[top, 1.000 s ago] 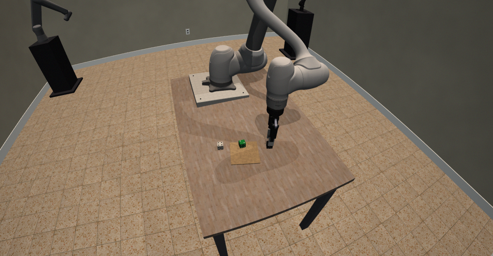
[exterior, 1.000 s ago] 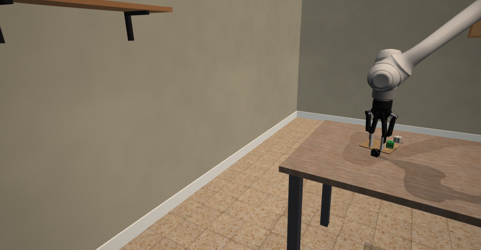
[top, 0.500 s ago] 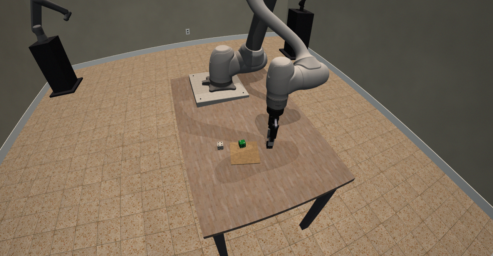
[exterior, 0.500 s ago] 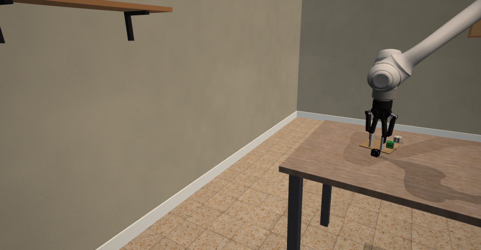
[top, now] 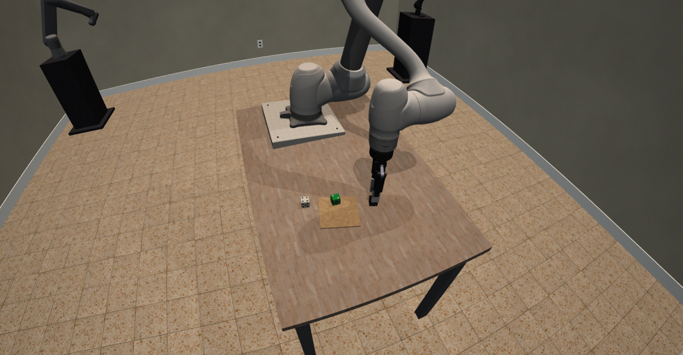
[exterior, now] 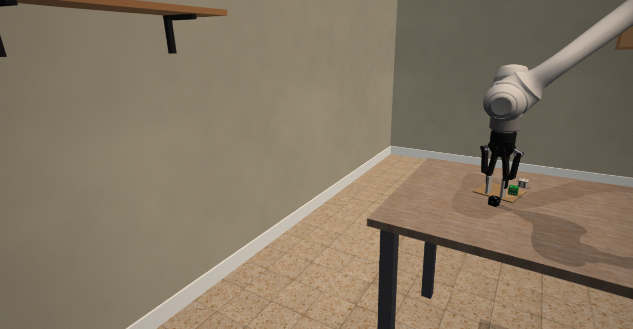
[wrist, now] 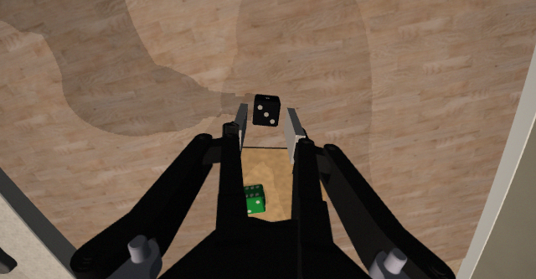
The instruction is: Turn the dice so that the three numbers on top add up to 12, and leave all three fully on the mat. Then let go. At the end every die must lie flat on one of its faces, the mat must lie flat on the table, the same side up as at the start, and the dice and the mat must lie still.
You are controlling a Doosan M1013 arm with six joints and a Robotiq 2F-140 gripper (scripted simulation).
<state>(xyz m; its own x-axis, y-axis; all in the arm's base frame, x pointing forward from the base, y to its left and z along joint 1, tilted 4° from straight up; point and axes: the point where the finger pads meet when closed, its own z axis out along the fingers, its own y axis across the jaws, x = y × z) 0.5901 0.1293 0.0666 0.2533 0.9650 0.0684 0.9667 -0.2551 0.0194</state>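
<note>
Now: hand 6 cm above the black die. The rest, counted from my hand: white die (6 cm behind, 24 cm to the right, 6 cm below); then green die (4 cm behind, 13 cm to the right, 5 cm below); then tan mat (1 cm ahead, 13 cm to the right, 7 cm below).
</note>
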